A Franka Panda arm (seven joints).
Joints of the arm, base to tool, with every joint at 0 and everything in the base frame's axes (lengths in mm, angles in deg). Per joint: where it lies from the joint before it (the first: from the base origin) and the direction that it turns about. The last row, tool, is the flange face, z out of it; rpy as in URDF.
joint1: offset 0 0 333 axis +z
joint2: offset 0 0 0 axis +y
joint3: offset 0 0 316 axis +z
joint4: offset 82.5 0 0 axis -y
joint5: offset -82.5 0 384 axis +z
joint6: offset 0 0 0 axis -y
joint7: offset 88 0 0 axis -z
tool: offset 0 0 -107 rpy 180 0 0
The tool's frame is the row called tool.
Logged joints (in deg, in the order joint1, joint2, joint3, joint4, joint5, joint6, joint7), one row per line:
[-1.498 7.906 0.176 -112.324 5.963 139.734 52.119]
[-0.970 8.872 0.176 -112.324 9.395 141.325 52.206]
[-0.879 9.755 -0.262 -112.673 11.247 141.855 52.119]
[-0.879 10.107 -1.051 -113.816 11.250 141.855 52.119]
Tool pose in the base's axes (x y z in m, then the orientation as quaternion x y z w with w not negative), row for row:
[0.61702 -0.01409 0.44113 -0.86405 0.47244 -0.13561 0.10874]
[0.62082 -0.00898 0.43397 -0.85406 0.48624 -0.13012 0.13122]
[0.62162 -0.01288 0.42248 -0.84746 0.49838 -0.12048 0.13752]
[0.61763 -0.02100 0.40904 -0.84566 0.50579 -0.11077 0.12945]
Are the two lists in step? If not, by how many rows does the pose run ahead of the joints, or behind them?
They are in step.
